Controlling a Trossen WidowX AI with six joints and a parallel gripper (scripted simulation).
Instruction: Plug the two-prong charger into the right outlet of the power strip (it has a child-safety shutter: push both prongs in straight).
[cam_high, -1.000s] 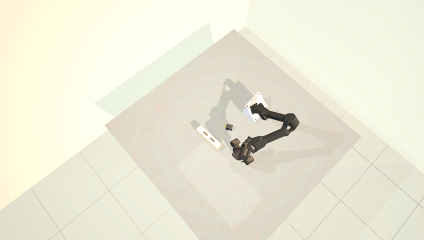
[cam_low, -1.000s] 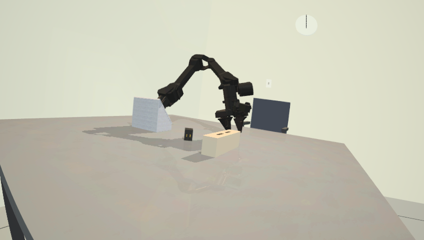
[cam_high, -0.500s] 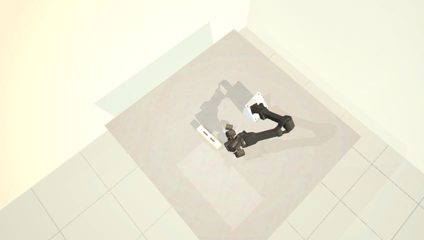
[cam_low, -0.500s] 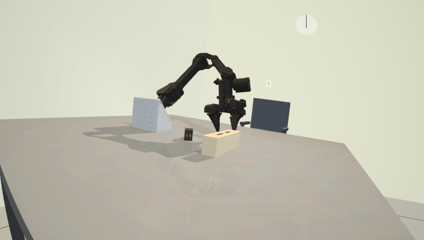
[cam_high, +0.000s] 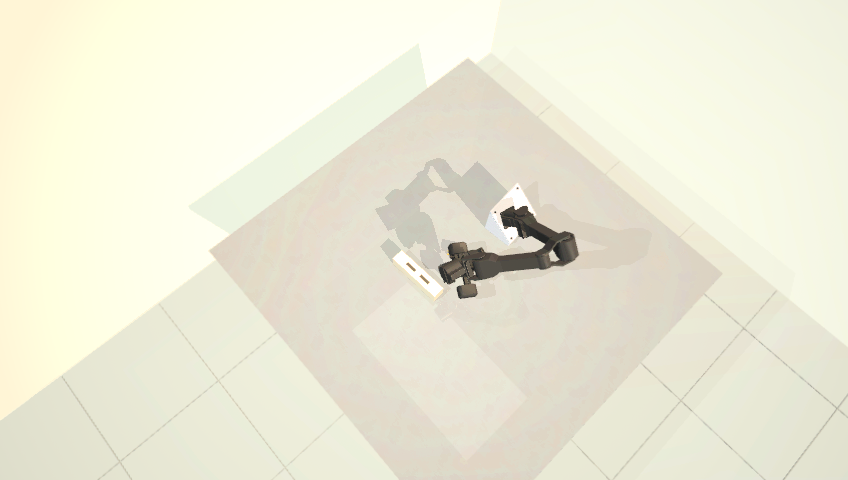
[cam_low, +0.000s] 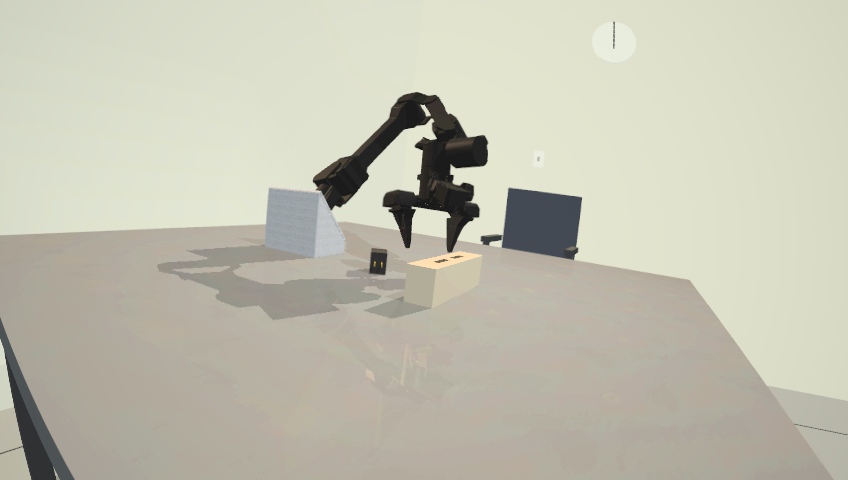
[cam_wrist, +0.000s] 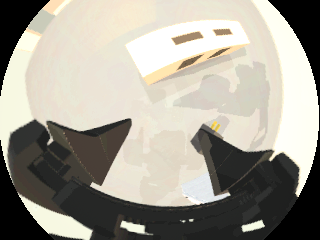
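Now: gripper tip 80 mm to the left of the dark two-prong charger, 50 mm past it and 30 mm above it.
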